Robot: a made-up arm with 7 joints. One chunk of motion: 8 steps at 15 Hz.
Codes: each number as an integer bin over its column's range. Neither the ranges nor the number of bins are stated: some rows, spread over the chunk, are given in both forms.
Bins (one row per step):
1: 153 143 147 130 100 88 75
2: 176 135 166 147 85 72 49
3: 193 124 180 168 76 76 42
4: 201 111 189 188 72 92 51
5: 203 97 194 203 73 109 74
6: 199 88 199 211 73 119 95
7: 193 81 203 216 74 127 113
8: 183 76 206 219 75 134 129
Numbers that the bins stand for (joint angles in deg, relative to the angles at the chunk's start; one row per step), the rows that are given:
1: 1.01 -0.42 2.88 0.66 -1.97 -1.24 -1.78
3: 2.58 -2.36 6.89 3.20 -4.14 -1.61 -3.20
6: 2.82 -6.04 9.21 6.08 -4.41 -0.26 -0.91
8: 2.19 -7.26 10.06 6.61 -4.23 0.21 0.56
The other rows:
2: 1.91 -1.24 5.19 1.80 -3.33 -1.74 -2.90
4: 2.90 -3.69 7.99 4.54 -4.50 -1.11 -2.81
5: 2.98 -5.12 8.60 5.54 -4.41 -0.57 -1.82
7: 2.58 -6.75 9.70 6.41 -4.32 -0.01 -0.13

